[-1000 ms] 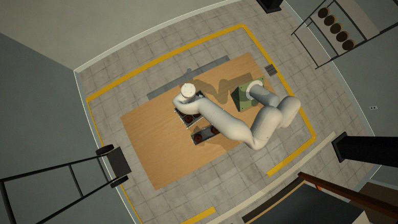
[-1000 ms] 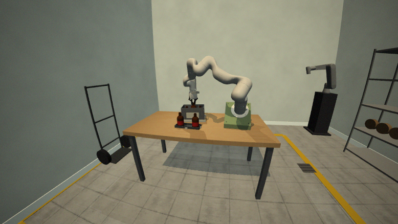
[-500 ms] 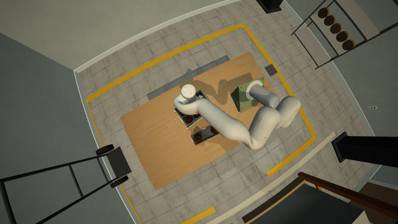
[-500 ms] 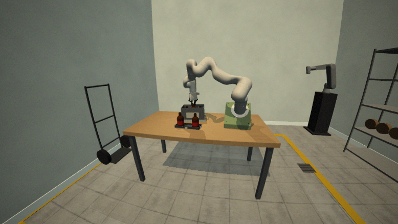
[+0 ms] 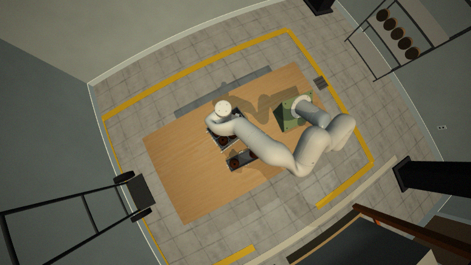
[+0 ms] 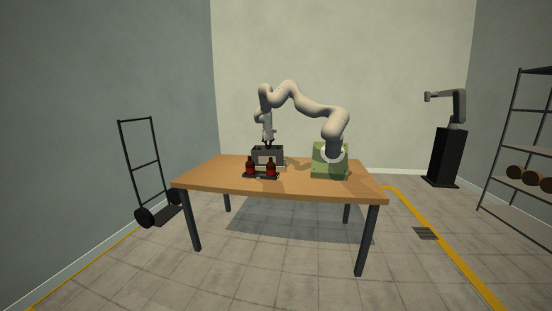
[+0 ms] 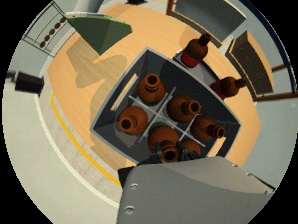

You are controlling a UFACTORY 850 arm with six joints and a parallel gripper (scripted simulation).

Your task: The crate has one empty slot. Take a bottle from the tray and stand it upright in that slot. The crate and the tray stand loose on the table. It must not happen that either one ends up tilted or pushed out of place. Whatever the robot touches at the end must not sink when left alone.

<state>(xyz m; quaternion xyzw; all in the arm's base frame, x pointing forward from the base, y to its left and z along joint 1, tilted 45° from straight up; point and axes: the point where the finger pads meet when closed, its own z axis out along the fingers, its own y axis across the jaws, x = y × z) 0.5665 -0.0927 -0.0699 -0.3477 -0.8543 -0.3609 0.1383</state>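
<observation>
Right now the grey crate is 100 mm below my hand, 40 mm to the left of it and 10 mm behind it. The rest, counted from my hand: dark tray (290 mm to the left, 170 mm below, 20 mm behind).
</observation>
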